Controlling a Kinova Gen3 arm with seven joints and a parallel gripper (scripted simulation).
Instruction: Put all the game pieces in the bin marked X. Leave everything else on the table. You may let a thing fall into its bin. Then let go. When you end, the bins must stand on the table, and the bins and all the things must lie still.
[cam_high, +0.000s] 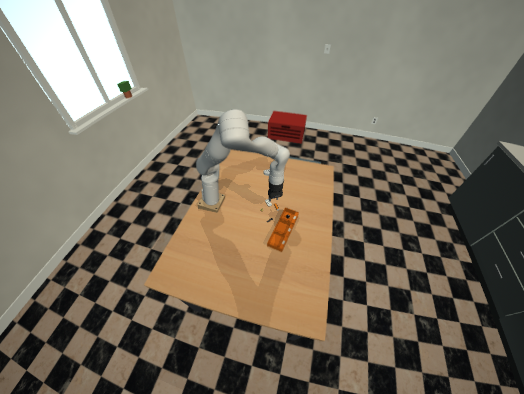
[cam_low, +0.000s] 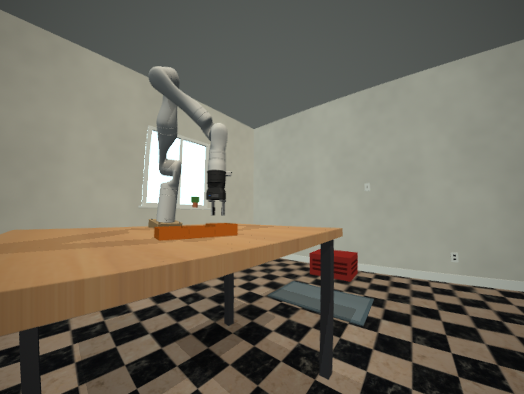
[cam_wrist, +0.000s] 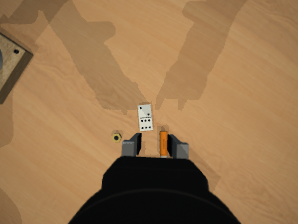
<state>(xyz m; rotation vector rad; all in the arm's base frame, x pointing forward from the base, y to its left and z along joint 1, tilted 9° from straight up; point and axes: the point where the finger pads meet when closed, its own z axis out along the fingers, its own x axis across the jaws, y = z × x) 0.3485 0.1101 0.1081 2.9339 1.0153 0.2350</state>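
Now: hand 30 mm past the white domino, 10 mm to the right of it and 80 mm above it. The rest, counted from my hand: orange battery (20 mm ahead, 80 mm below); then brass nut (50 mm behind, 50 mm to the right, 80 mm below); then black screw (20 mm ahead, 100 mm to the right, 80 mm below).
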